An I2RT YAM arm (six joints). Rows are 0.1 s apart.
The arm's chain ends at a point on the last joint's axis. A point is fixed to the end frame.
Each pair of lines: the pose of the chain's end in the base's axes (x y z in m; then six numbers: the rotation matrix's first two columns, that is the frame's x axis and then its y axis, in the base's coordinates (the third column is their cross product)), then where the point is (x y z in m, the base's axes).
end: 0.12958 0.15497 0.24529 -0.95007 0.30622 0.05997 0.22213 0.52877 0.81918
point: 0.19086 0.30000 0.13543
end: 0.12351 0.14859 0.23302 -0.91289 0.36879 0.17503 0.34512 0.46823 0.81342
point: 0.18386 0.29449 0.12380
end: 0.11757 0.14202 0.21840 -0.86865 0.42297 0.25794 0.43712 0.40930 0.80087
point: 0.17993 0.28784 0.11021
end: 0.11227 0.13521 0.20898 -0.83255 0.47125 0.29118 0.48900 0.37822 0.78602
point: 0.17909 0.27782 0.09917
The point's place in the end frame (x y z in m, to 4 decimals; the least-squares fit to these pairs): -0.0204 0.0003 0.1909
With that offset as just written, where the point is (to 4 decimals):
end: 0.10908 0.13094 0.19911 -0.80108 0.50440 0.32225 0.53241 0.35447 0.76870
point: 0.1778 0.2711 0.0873
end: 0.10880 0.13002 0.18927 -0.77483 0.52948 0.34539 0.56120 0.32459 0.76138
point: 0.1803 0.2689 0.0777
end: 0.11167 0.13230 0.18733 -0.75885 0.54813 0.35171 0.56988 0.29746 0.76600
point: 0.1875 0.2704 0.0777
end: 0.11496 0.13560 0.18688 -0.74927 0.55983 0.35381 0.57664 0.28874 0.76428
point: 0.1926 0.2725 0.0770
